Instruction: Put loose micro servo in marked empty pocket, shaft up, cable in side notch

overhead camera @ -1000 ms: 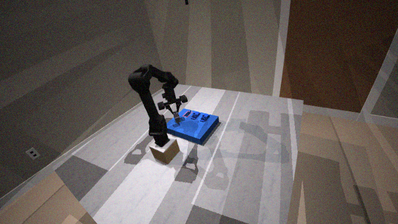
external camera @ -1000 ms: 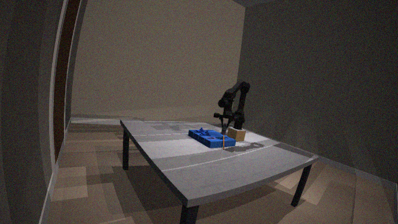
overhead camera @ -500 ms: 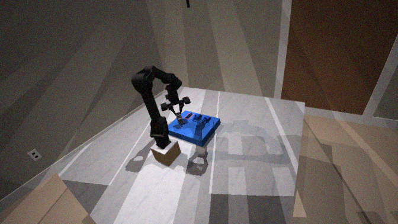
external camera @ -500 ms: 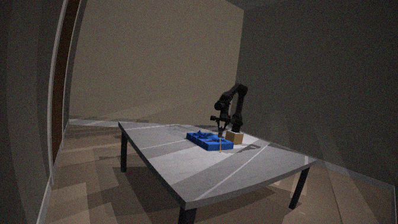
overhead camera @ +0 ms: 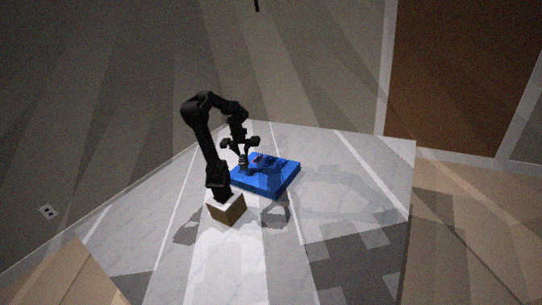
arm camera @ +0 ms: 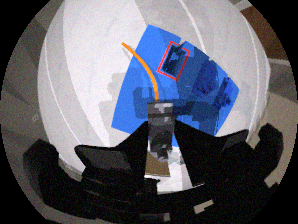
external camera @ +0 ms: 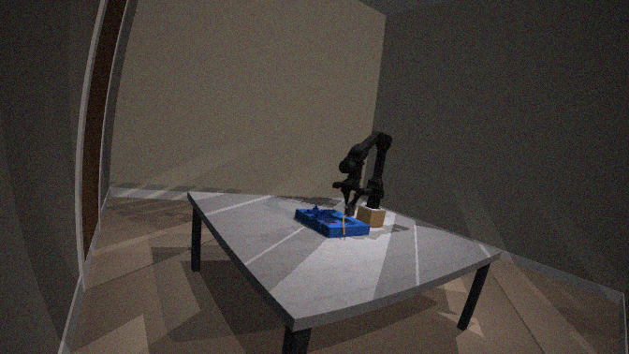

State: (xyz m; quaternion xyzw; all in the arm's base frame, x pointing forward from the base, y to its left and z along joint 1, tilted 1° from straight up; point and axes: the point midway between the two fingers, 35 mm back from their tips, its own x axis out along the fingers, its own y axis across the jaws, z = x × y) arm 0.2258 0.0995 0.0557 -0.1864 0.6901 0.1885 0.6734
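My gripper tip is now 80 mm to the left of the blue deck and 100 mm above it.
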